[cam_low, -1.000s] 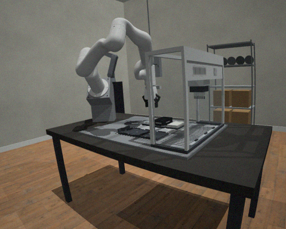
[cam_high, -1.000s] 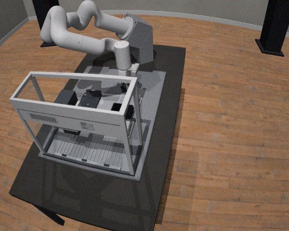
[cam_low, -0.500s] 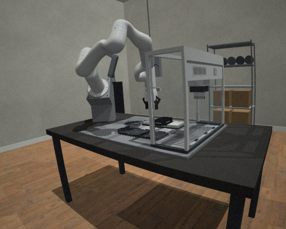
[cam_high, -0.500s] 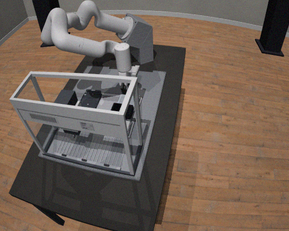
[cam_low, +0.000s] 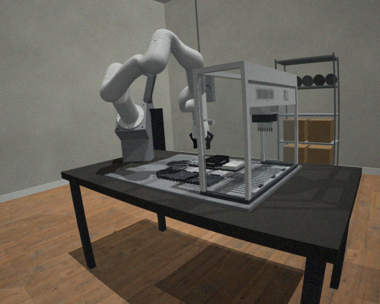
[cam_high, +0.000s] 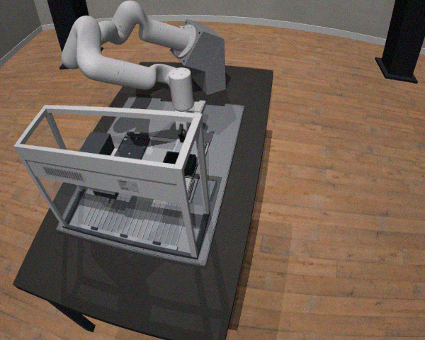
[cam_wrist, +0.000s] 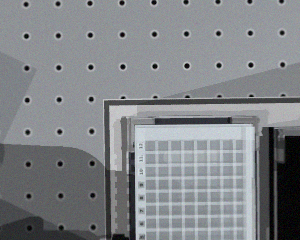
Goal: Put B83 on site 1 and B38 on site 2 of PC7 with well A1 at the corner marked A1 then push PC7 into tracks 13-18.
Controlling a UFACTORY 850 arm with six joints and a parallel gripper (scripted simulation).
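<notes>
My gripper is now 8 cm above the white plate b38. From my hand the other things lie so: post (28 cm ahead, 44 cm to the right, 14 cm above); then black deep-well block B83 (11 cm ahead, 2 cm to the right, 7 cm below); then dark plate carrier PC7 (9 cm ahead, 27 cm to the right, 9 cm below).
</notes>
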